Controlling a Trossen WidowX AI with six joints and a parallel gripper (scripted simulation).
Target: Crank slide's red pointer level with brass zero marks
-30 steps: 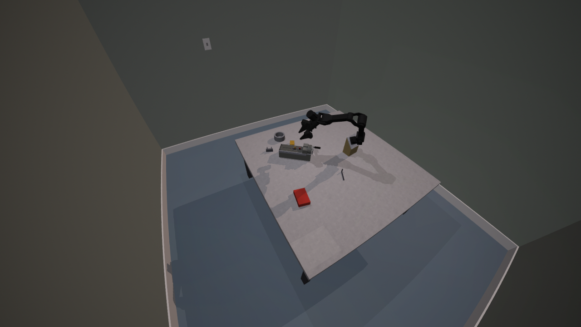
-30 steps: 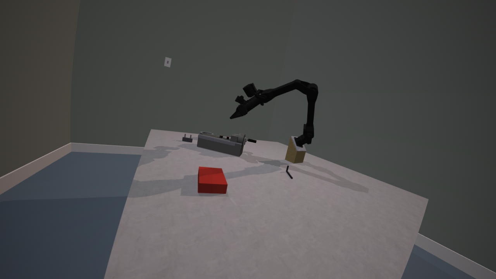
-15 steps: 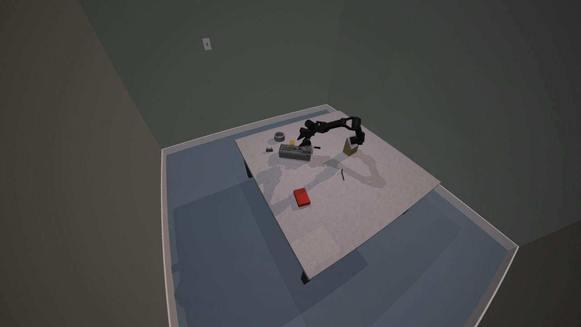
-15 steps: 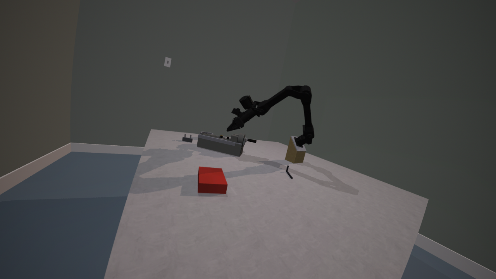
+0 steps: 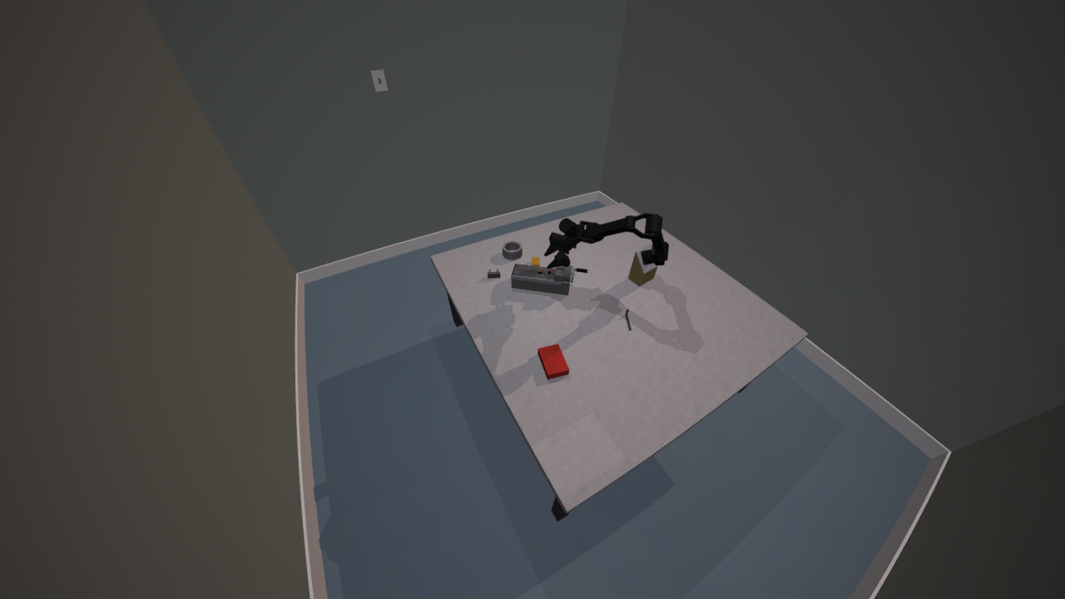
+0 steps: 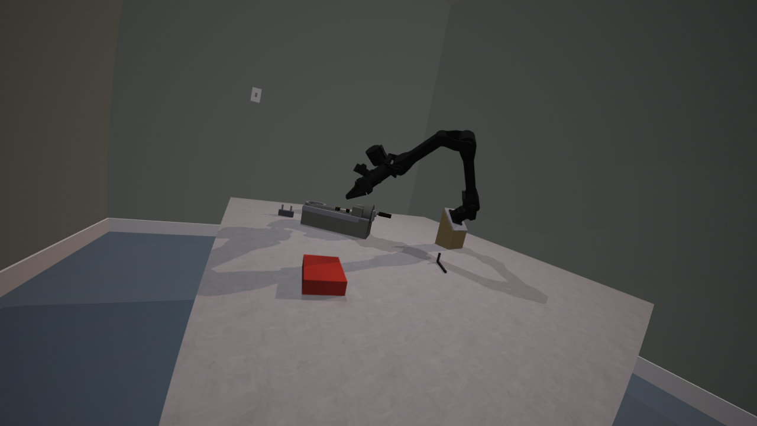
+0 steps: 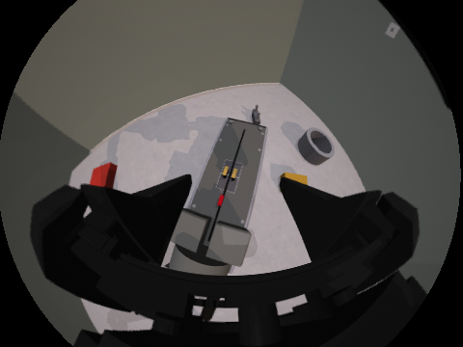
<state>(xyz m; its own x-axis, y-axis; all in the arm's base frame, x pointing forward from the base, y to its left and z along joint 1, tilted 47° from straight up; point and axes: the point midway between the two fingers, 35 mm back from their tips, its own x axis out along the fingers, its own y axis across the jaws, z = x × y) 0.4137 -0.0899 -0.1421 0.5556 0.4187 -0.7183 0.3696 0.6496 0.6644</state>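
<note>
My gripper tip is now 50 mm above the red pointer, 20 mm to the right of it and 10 mm past it. Round my gripper tip: dark clip: 190 mm ahead, 150 mm to the right, 110 mm below; black crank handle: 140 mm behind, 90 mm to the left, 40 mm below; yellow block: 140 mm to the right, 120 mm below, 30 mm behind.
</note>
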